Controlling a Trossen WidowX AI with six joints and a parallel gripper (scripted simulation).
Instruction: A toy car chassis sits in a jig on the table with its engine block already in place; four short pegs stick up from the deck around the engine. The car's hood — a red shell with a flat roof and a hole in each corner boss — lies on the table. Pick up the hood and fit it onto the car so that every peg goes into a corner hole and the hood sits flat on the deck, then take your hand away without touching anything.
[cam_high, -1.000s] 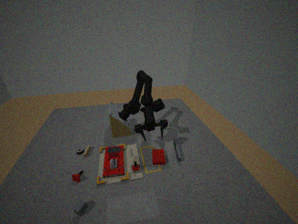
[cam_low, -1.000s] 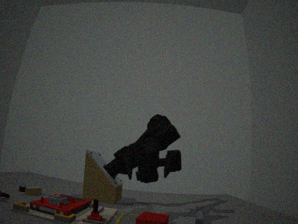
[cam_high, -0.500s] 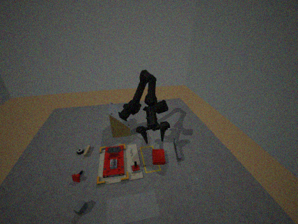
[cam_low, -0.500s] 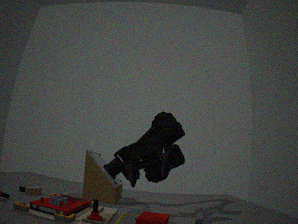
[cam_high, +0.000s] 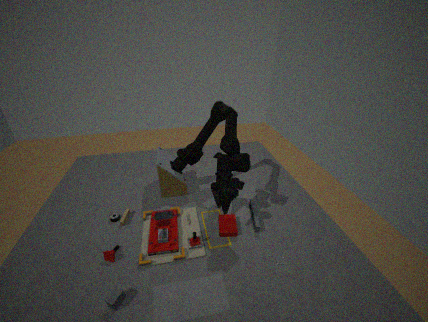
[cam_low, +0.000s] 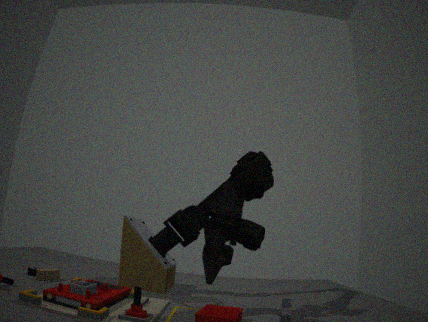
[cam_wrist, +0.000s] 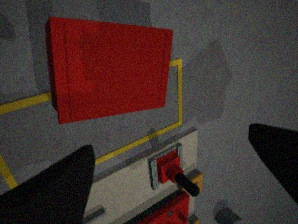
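Right now the red hood is 80 mm below my gripper tip, 20 mm to the left of it and 10 mm ahead of it. From my gripper tip the other things lie so: tan block (370 mm to the right, 160 mm behind, 80 mm below); wheel (420 mm to the right, 180 mm behind, 80 mm below).
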